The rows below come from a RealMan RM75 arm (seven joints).
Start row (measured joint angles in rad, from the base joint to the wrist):
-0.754 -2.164 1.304 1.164 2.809 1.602 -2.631
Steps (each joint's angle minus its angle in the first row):
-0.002 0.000 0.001 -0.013 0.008 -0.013 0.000
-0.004 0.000 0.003 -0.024 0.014 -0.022 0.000
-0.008 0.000 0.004 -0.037 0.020 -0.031 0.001
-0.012 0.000 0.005 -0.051 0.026 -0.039 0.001
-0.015 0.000 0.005 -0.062 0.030 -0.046 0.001
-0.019 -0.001 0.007 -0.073 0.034 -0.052 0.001
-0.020 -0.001 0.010 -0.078 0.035 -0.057 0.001
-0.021 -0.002 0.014 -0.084 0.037 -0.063 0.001
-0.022 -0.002 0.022 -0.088 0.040 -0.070 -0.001
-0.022 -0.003 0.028 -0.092 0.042 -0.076 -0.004
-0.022 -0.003 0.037 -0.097 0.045 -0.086 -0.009
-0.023 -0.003 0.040 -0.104 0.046 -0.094 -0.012
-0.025 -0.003 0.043 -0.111 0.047 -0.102 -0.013
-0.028 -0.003 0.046 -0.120 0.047 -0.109 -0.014
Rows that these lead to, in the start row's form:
-0.756 -2.164 1.305 1.151 2.817 1.589 -2.631
-0.758 -2.164 1.307 1.140 2.823 1.580 -2.631
-0.762 -2.164 1.308 1.127 2.829 1.571 -2.630
-0.766 -2.164 1.309 1.113 2.835 1.563 -2.630
-0.769 -2.164 1.309 1.102 2.839 1.556 -2.630
-0.773 -2.165 1.311 1.091 2.843 1.550 -2.630
-0.774 -2.165 1.314 1.086 2.844 1.545 -2.630
-0.775 -2.166 1.318 1.080 2.846 1.539 -2.630
-0.776 -2.166 1.326 1.076 2.849 1.532 -2.632
-0.776 -2.167 1.332 1.072 2.851 1.526 -2.635
-0.776 -2.167 1.341 1.067 2.854 1.516 -2.640
-0.777 -2.167 1.344 1.060 2.855 1.508 -2.643
-0.779 -2.167 1.347 1.053 2.856 1.500 -2.644
-0.782 -2.167 1.350 1.044 2.856 1.493 -2.645

